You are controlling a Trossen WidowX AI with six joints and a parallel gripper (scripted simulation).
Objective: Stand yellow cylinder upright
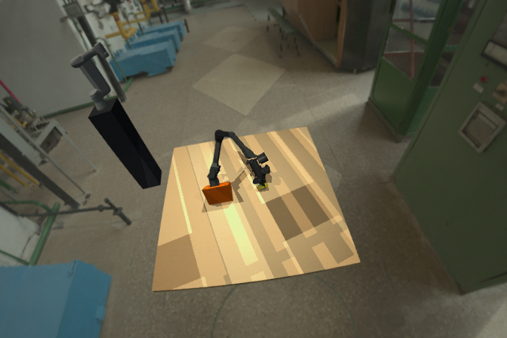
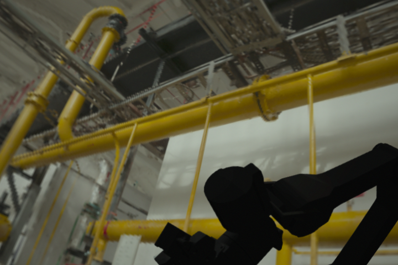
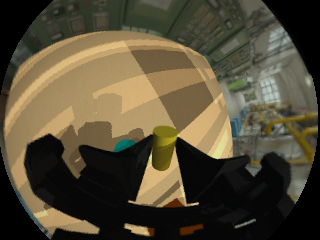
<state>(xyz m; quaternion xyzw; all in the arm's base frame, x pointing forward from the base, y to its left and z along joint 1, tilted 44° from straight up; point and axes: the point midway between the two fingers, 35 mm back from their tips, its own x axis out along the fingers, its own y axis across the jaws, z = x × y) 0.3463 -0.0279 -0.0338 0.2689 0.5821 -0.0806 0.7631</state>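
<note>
The cyan circle lies 90 mm below my gripper tip, 60 mm to the left of it and 20 mm behind it. From my gripper tip the other things lie so: yellow tall cylinder: 20 mm behind, 10 mm below.
</note>
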